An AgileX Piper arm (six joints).
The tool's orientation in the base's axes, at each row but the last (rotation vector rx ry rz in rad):
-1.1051, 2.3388, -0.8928
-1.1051, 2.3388, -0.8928
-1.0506, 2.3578, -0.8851
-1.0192, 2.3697, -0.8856
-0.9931, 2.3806, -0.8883
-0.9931, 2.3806, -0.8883
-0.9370, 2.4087, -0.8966
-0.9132, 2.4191, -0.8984
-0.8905, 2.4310, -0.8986
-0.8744, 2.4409, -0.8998
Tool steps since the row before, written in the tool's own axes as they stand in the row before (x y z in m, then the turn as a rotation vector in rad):
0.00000, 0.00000, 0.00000, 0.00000, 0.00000, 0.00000
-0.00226, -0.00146, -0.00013, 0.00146, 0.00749, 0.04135
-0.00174, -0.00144, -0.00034, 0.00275, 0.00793, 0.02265
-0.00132, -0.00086, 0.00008, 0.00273, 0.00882, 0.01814
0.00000, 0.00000, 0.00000, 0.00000, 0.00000, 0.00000
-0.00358, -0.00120, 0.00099, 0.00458, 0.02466, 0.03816
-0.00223, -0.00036, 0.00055, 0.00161, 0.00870, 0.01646
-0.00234, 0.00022, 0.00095, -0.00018, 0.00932, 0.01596
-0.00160, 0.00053, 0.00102, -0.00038, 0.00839, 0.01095
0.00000, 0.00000, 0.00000, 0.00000, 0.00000, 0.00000
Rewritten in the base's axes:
0.00000, 0.00000, 0.00000, 0.00000, 0.00000, 0.00000
0.00207, 0.00113, 0.00130, 0.01950, -0.01308, -0.03488
0.00163, 0.00072, 0.00143, 0.00751, -0.00670, -0.02196
0.00132, 0.00051, 0.00069, 0.00446, -0.00445, -0.01936
0.00000, 0.00000, 0.00000, 0.00000, 0.00000, 0.00000
0.00351, 0.00160, 0.00057, 0.00723, -0.00519, -0.04479
0.00202, 0.00114, 0.00015, 0.00424, -0.00308, -0.01794
0.00209, 0.00135, -0.00051, 0.00496, -0.00126, -0.01776
0.00148, 0.00096, -0.00086, 0.00274, 0.00049, -0.01352
0.00000, 0.00000, 0.00000, 0.00000, 0.00000, 0.00000

